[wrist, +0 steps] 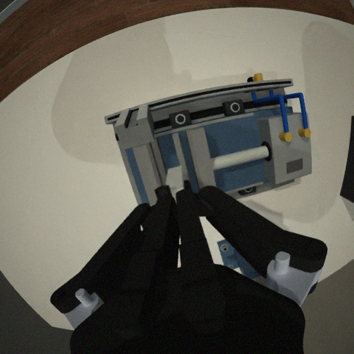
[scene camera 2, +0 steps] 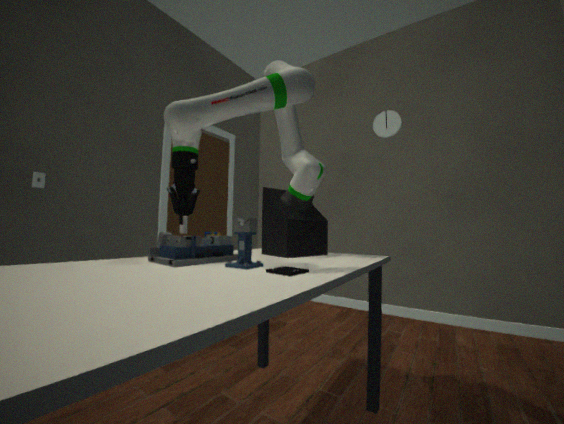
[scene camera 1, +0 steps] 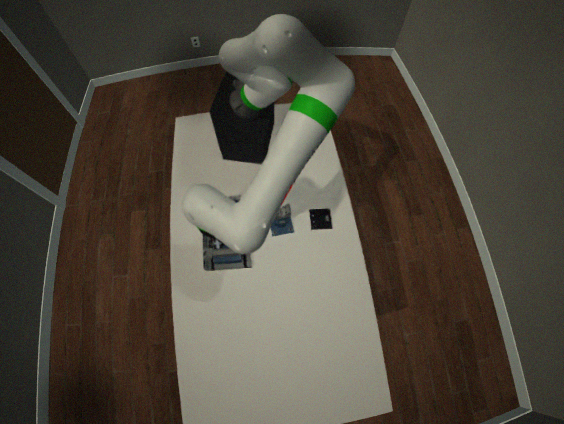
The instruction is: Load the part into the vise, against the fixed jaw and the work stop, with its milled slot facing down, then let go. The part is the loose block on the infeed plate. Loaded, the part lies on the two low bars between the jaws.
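Pixels of known places: gripper, between the fingertips: point(scene camera 2: 183, 233); arm's base, origin of its link: point(scene camera 2: 294, 203) point(scene camera 1: 244, 104).
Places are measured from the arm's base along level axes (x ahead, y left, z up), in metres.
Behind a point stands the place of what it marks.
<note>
The vise point(scene camera 1: 226, 262) @[x 0.604, y -0.131, z -0.221 m] point(scene camera 2: 196, 249) @[x 0.522, y -0.070, z -0.211 m] point(wrist: 232, 138) is grey and blue and stands on the white table, left of the middle. A pale block, the part point(wrist: 173, 176) point(scene camera 2: 183, 228), sits in the gap between the vise jaws. My gripper point(wrist: 176, 191) point(scene camera 2: 182, 217) is shut, with nothing between the fingers. It points straight down, and its tips are right over the part's top. I cannot tell whether they touch it, or which way the slot faces. The black infeed plate point(scene camera 1: 321, 219) @[x 0.454, y 0.279, z -0.252 m] point(scene camera 2: 287, 270) @[x 0.465, y 0.287, z -0.253 m] lies flat and bare to the right. In scene camera 1 the arm hides the gripper.
A small blue stand point(scene camera 1: 281, 225) @[x 0.470, y 0.104, z -0.229 m] point(scene camera 2: 243, 250) @[x 0.469, y 0.113, z -0.206 m] with a clear top piece stands between the vise and the infeed plate. The robot's black base block point(scene camera 1: 240, 135) @[x 0.123, y -0.028, z -0.056 m] point(scene camera 2: 293, 229) @[x 0.114, y 0.074, z -0.134 m] is at the back of the table point(scene camera 1: 280, 336) @[x 0.913, y 0.047, z -0.260 m]. Blue tubes with yellow ends point(wrist: 286, 116) sit on the vise's far end.
</note>
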